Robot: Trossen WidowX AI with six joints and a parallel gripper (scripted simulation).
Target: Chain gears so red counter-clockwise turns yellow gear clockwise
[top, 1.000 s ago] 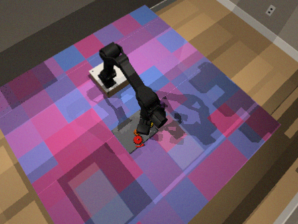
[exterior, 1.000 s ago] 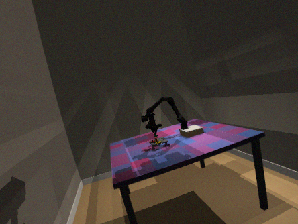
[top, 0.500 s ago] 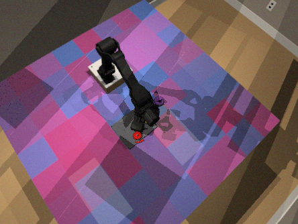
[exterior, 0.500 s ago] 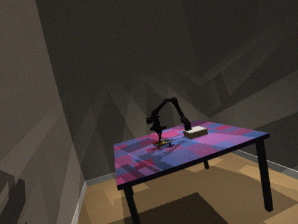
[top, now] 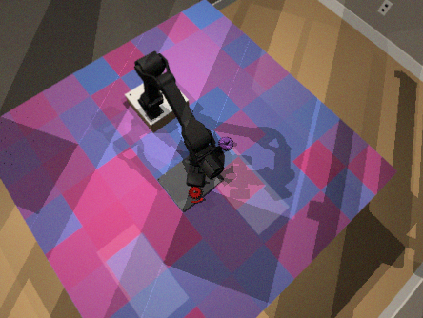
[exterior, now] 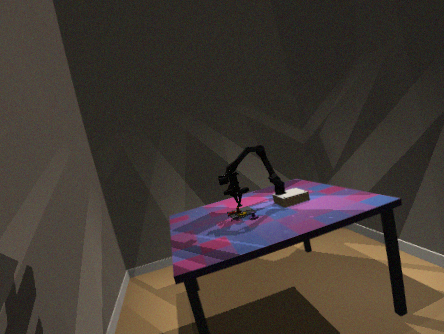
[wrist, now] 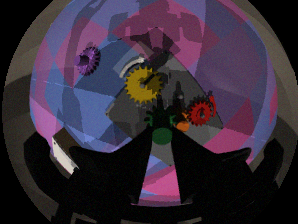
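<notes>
My gripper tip is 10 mm above the green gear. Round my gripper tip: grey board (40 mm to the right, 80 mm below); then yellow gear (50 mm to the left, 70 mm below); then orange gear (10 mm ahead, 40 mm to the right, 60 mm below).
</notes>
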